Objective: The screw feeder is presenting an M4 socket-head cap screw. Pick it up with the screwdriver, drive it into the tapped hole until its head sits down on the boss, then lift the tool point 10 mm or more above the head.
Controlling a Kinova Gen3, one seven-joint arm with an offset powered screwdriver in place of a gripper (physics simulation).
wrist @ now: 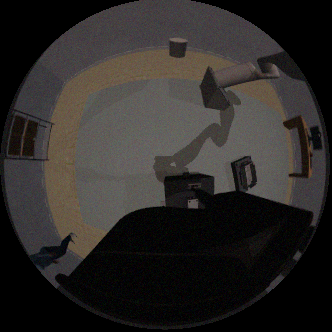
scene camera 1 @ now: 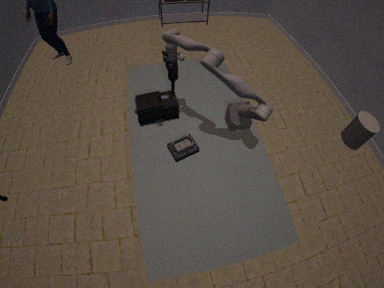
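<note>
The black screw feeder is a box on the grey mat. My screwdriver points straight down, its thin tip over or at the feeder's right rear part in the scene view. Whether it touches the feeder cannot be told. In the wrist view the tool's black housing fills the bottom and hides part of the feeder. A low dark fixture with a light plate on top lies apart from the feeder. The screw, the boss and the tapped hole are too small or dark to make out.
The arm's base stands on the mat. A grey cylinder stands far off at the right in the scene view. A person stands at the back left. An orange bench stands beyond the fixture.
</note>
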